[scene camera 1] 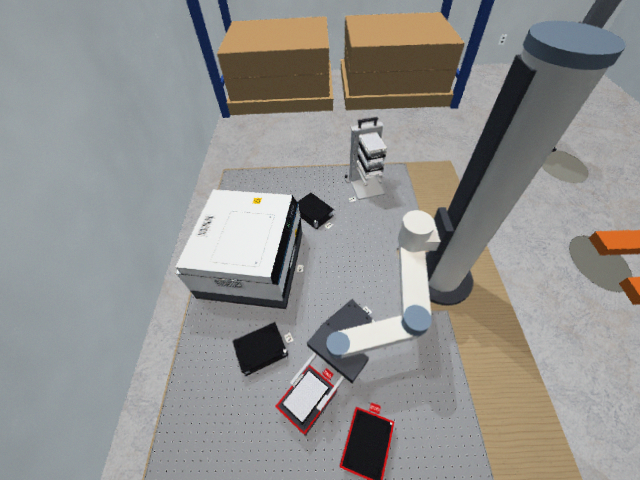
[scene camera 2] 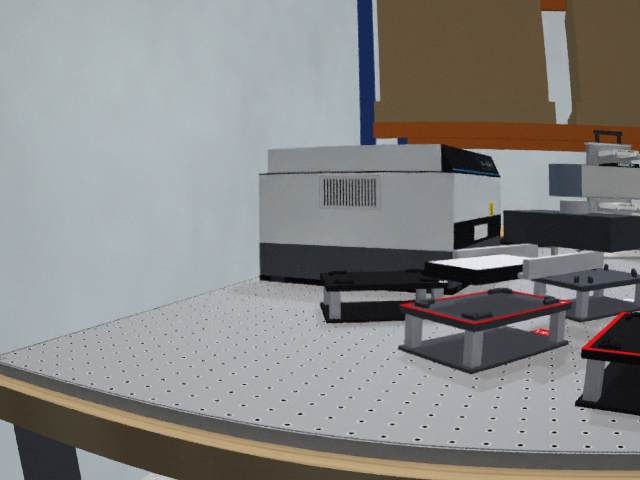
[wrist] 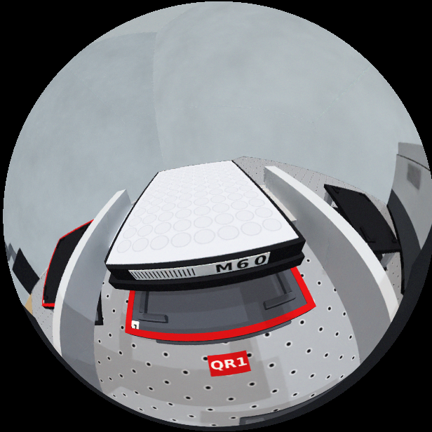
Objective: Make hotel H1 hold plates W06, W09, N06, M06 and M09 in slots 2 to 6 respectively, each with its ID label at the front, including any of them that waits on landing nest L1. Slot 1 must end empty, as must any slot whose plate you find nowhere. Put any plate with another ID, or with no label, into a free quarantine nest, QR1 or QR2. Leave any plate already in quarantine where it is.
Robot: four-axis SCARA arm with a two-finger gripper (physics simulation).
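Observation:
My gripper is shut on a white-topped plate, held level a little above quarantine nest QR1. Its front label reads M60 in the wrist view. A gap shows between plate and nest. The red-rimmed nest QR2 bears no plate in scene camera 1's view. Landing nest L1, black, shows no plate on top. Hotel H1 holds several stacked plates; their IDs and exact slots are not readable.
A large white instrument stands at the left of the perforated table. A black nest is beside its far front corner. A dark grey nest lies partly under the gripper body. The arm's column stands at the right.

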